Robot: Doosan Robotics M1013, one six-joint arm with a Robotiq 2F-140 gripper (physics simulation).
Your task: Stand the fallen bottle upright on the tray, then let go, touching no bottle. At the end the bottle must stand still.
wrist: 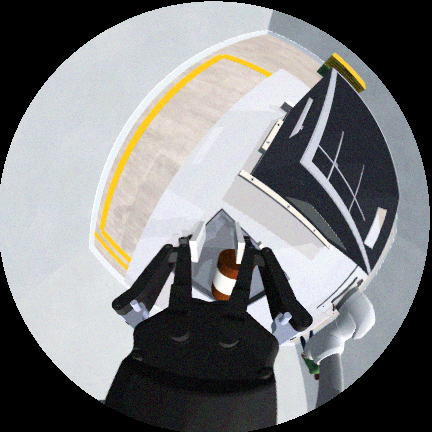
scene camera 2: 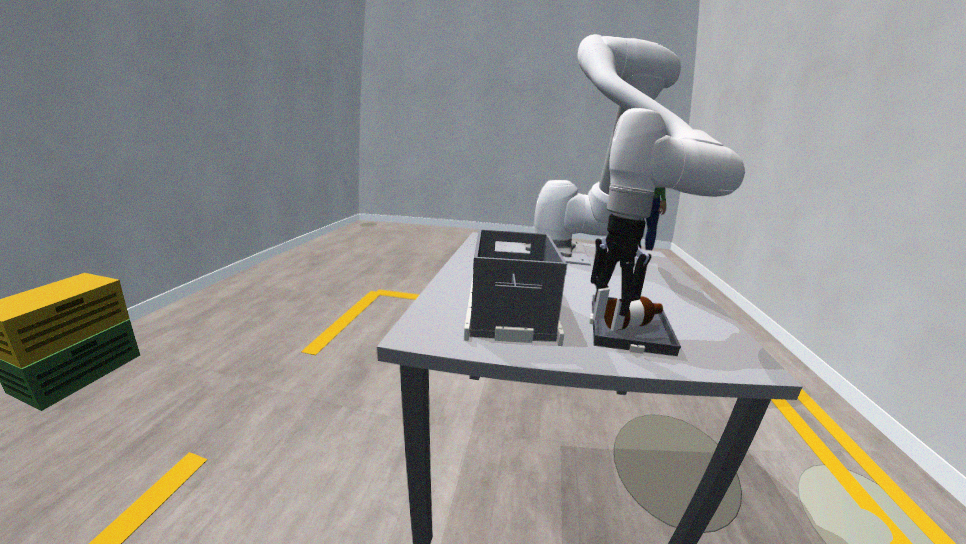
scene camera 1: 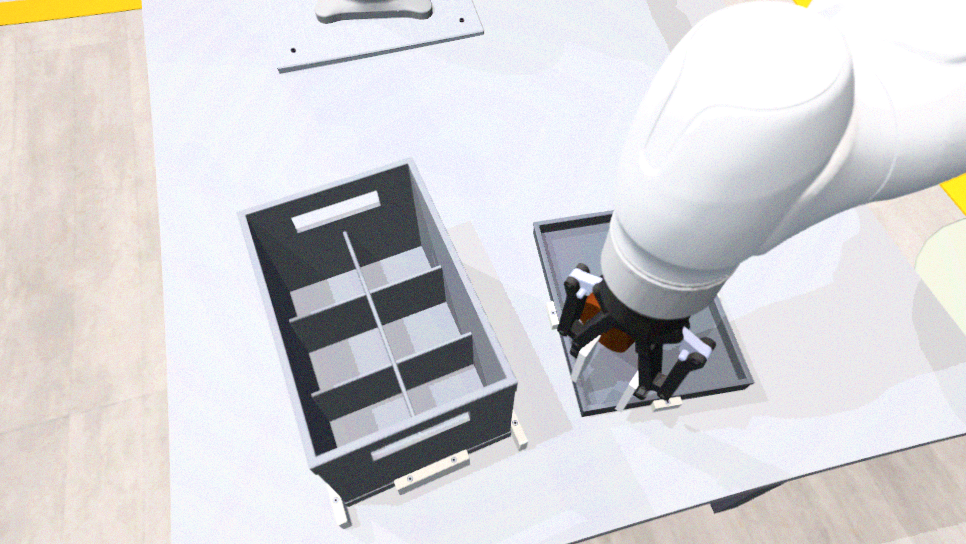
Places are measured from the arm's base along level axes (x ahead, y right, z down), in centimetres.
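Where they show: gripper, fingertip midpoint: [wrist: 219, 229] [scene camera 2: 606, 324] [scene camera 1: 602, 384]; arm's base at its link origin: [wrist: 344, 294].
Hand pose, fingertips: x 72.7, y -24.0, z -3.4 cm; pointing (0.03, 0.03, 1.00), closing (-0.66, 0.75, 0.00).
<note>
Each offset is from my fingertips to the top centre of the thing. "spot": to the spot under its first point.
The brown bottle with a white label {dx -11.7, dy -7.4, dz -3.2 cm} [scene camera 1: 616, 339] [scene camera 2: 638, 314] [wrist: 223, 283] lies on its side in the shallow dark grey tray {dx -11.3, dy -6.4, dz +2.1 cm} [scene camera 1: 736, 387] [scene camera 2: 659, 348] [wrist: 220, 229]. In the scene camera 2 view its neck points right and its base faces left. My gripper [scene camera 1: 603, 385] [scene camera 2: 610, 314] [wrist: 219, 229] points down over the tray, partly open, with nothing between its fingers. Its white pads are near the bottle's base end. In the wrist view one finger covers part of the bottle's side, and the neck is hidden by the gripper body. Whether a pad touches the bottle cannot be told.
A tall dark crate with dividers {dx -6.9, dy +23.1, dz -12.8 cm} [scene camera 1: 351, 479] [scene camera 2: 517, 314] [wrist: 295, 175] stands beside the tray. Light stop blocks {spot: dx +7.0, dy +18.8, dz +1.7 cm} [scene camera 1: 432, 471] [scene camera 2: 513, 333] edge it. A mounting plate [scene camera 1: 378, 47] lies at the table's far end. A person [scene camera 2: 653, 226] is partly visible behind the arm.
</note>
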